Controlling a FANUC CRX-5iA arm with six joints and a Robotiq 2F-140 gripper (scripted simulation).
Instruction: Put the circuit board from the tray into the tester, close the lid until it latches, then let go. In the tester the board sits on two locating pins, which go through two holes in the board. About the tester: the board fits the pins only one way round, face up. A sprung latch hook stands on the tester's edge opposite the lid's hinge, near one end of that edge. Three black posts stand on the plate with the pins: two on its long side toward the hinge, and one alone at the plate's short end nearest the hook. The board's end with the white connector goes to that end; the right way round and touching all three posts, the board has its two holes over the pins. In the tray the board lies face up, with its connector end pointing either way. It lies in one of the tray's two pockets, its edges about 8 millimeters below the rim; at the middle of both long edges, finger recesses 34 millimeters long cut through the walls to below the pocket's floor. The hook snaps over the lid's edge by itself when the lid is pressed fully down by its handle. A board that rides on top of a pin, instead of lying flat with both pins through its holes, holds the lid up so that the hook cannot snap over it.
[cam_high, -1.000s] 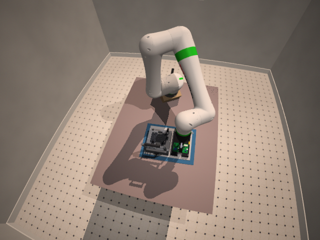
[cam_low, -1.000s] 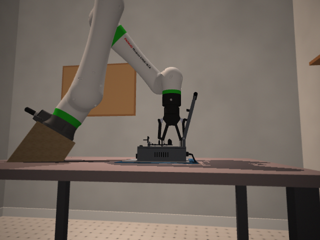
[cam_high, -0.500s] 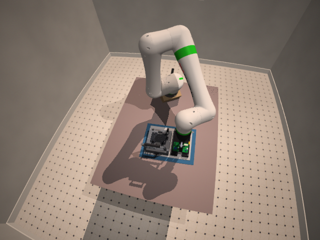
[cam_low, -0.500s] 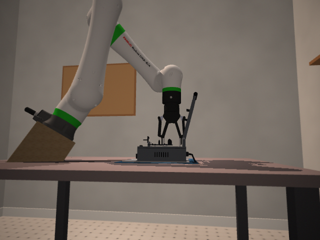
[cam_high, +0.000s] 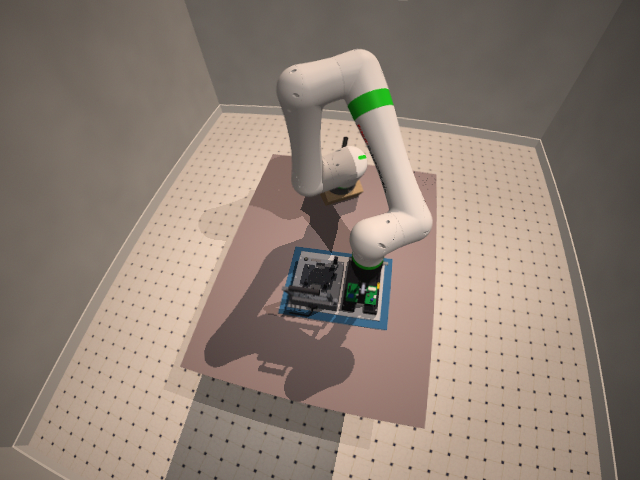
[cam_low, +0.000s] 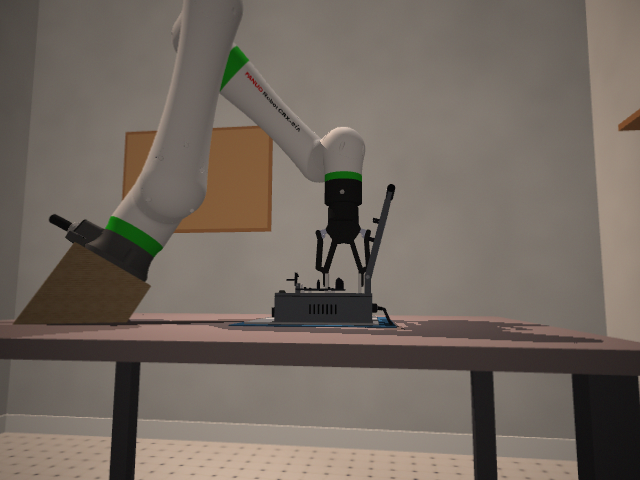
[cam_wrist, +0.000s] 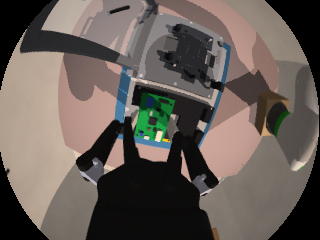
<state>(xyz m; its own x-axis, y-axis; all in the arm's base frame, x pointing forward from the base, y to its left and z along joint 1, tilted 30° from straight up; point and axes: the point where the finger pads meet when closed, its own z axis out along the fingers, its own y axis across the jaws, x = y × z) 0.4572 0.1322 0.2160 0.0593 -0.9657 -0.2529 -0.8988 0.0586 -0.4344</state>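
The tester is 130 mm to the right of my hand and 40 mm above it. Round my hand: latch hook (90 mm behind, 120 mm to the right, 20 mm above); tester plate (20 mm behind, 170 mm to the right); green circuit board (20 mm below).
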